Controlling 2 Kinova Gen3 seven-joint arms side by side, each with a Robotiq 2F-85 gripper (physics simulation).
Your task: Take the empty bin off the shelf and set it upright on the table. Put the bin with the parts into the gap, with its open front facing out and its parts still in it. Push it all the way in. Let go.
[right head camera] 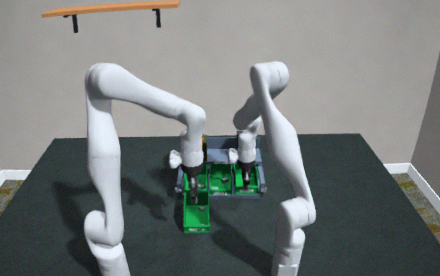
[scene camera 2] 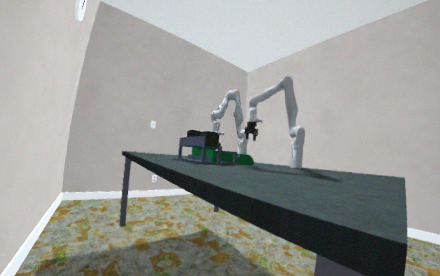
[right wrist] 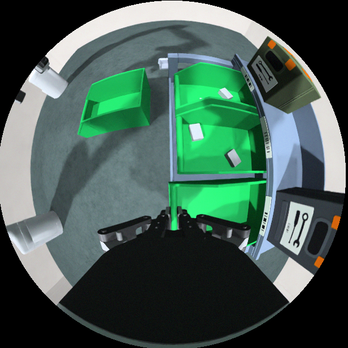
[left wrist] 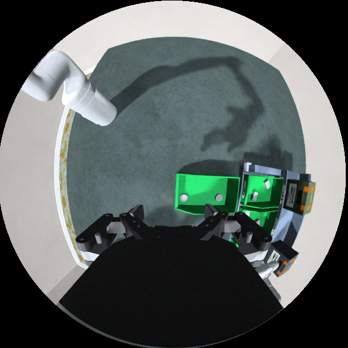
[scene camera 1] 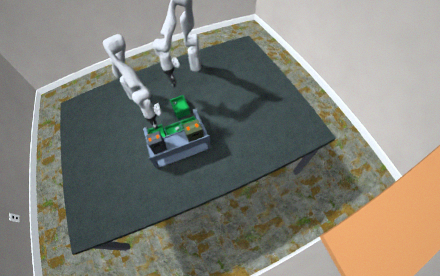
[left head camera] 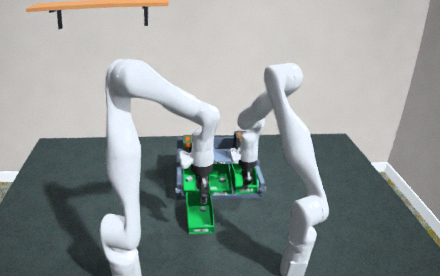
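Seen in the pictures: left gripper, fingertip midpoint: (right head camera: 193,195) (scene camera 2: 250,140) (scene camera 1: 172,82) (left head camera: 201,195); right gripper, fingertip midpoint: (right head camera: 245,188) (scene camera 1: 156,127) (left head camera: 245,188); left arm's base, origin of the base link: (scene camera 2: 295,167) (scene camera 1: 196,67); right arm's base, origin of the base link: (right head camera: 283,273) (left head camera: 292,270).
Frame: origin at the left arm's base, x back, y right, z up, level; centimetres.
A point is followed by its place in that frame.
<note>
The empty green bin (left head camera: 238,177) {x -58.4, y 49.6, z 2.5 cm} (right wrist: 215,200) is in the right bay of the blue-grey shelf (right wrist: 171,150) (scene camera 1: 185,154) {x -71.4, y 39.1, z 0.6 cm}. My right gripper (left head camera: 248,185) {x -45.9, y 49.5, z 5.5 cm} (scene camera 1: 154,124) {x -45.9, y 49.5, z 5.5 cm} (right wrist: 173,212) is shut on its front lip, which overlaps the shelf's front rail in the right wrist view. The green bin with parts (left head camera: 200,220) {x -33.2, y 28.2, z 0.3 cm} (scene camera 1: 180,107) {x -34.2, y 27.6, z 0.3 cm} (left wrist: 200,190) (right wrist: 120,95) stands upright on the table in front of the left bay, with two pale round parts inside. My left gripper (left head camera: 204,200) {x -25.8, y 27.1, z 19.3 cm} (scene camera 1: 173,84) {x -25.8, y 27.1, z 19.3 cm} (scene camera 2: 252,136) {x -25.8, y 27.1, z 19.3 cm} (left wrist: 173,211) is open and empty, above and beside that bin.
Two other green bins, a middle one (right wrist: 215,140) and a left one (right wrist: 210,85), sit in the shelf with pale block parts. An olive toolbox (scene camera 1: 194,131) {x -70.1, y 29.4, z 19.6 cm} (right wrist: 285,82) and a dark toolbox (scene camera 1: 156,143) {x -68.1, y 52.0, z 21.7 cm} (right wrist: 305,225) stand on the shelf's upper level.
</note>
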